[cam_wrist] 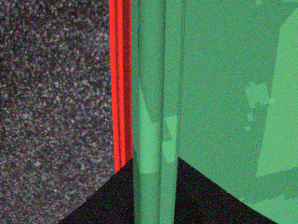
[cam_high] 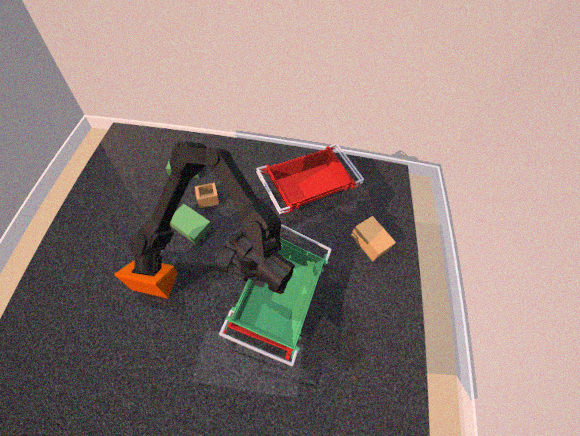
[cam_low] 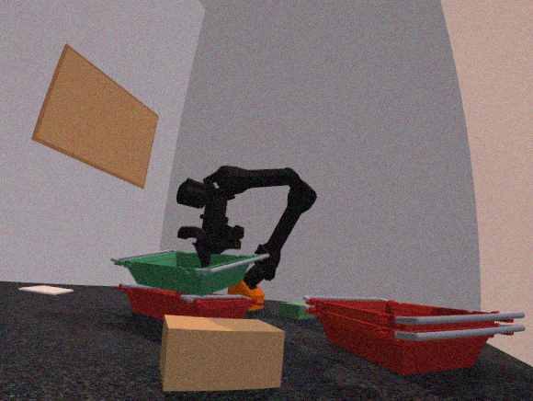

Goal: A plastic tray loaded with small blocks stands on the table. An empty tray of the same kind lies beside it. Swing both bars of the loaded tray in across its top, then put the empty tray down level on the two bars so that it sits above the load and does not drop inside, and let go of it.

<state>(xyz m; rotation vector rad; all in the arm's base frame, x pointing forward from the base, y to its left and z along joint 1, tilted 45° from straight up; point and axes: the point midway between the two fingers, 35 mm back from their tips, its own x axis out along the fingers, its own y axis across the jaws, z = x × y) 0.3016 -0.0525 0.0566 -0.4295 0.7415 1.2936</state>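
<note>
Now: gripper tip 8 cm short of the green tray, 2 cm to the left of it and 1 cm below it. Round my gripper tip: tan box 37 cm ahead, 22 cm to the left, 8 cm below.
</note>
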